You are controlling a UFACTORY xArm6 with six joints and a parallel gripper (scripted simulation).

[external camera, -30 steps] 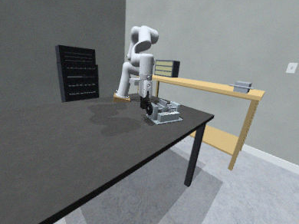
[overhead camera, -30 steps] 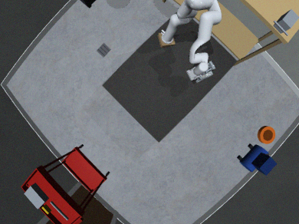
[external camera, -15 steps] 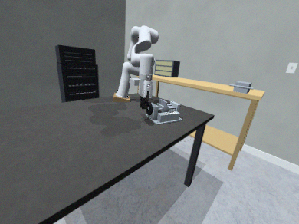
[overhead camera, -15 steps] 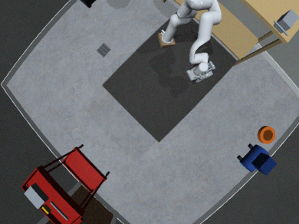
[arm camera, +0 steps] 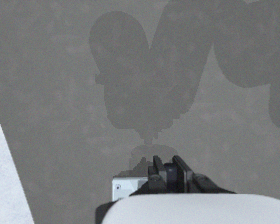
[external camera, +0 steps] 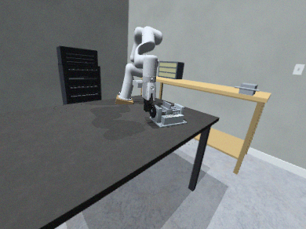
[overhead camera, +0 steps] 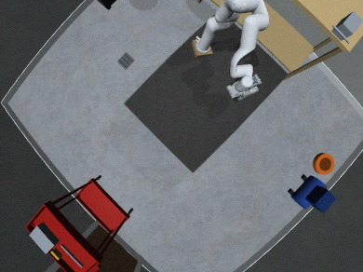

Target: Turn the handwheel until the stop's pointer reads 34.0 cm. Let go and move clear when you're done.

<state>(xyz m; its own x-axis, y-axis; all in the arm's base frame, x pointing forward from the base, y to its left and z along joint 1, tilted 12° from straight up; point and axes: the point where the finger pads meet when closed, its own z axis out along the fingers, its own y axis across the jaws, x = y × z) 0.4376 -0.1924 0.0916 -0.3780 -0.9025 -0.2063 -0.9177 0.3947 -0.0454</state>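
My gripper is now 130 mm to the right of the sliding stop, 60 mm short of it and 10 mm above it. The rest, counted from my hand: upright knob 10 mm to the left; then handwheel 20 mm to the left, 10 mm below, 10 mm ahead.
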